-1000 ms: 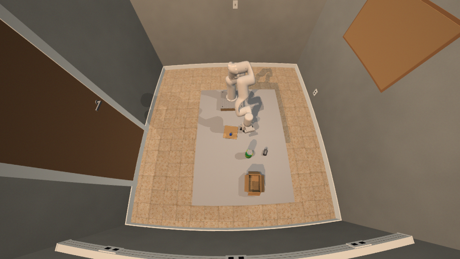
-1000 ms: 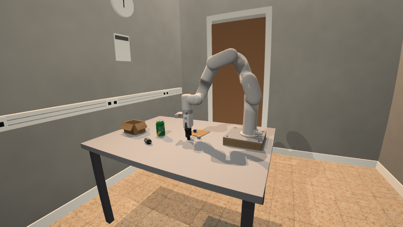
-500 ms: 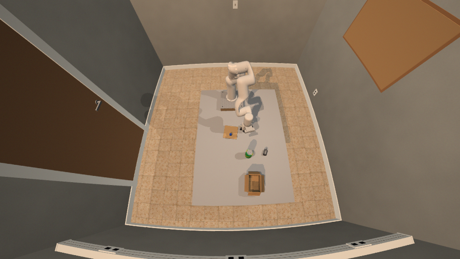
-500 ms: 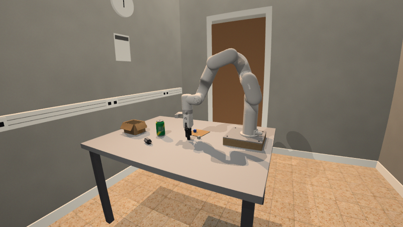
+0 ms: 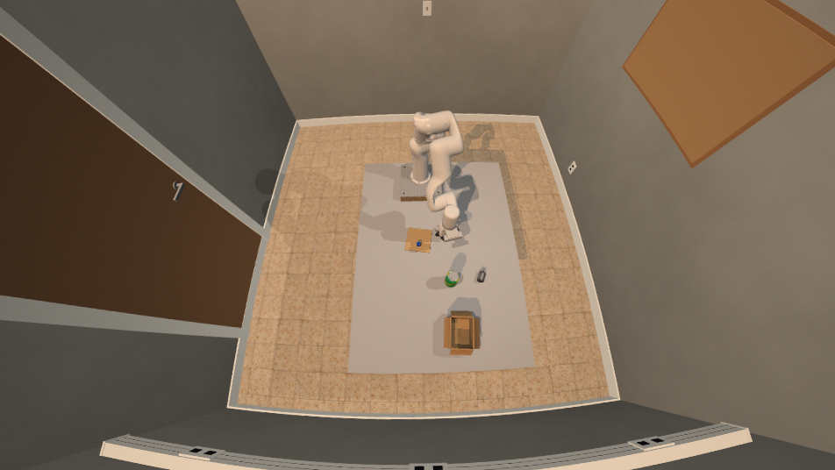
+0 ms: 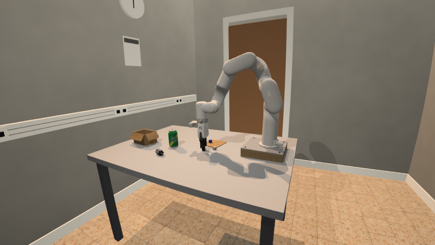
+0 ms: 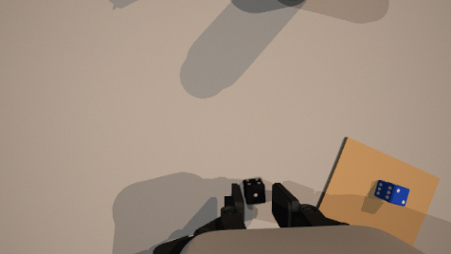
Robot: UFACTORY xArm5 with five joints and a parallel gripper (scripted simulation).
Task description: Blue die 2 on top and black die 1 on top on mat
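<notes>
The black die is 4 cm below my hand. Also, from my hand: white die 6 cm to the right, 5 cm behind, 4 cm below; mat 15 cm to the right, 4 cm below, 3 cm ahead; blue die 15 cm to the right, 6 cm ahead, 3 cm below.
</notes>
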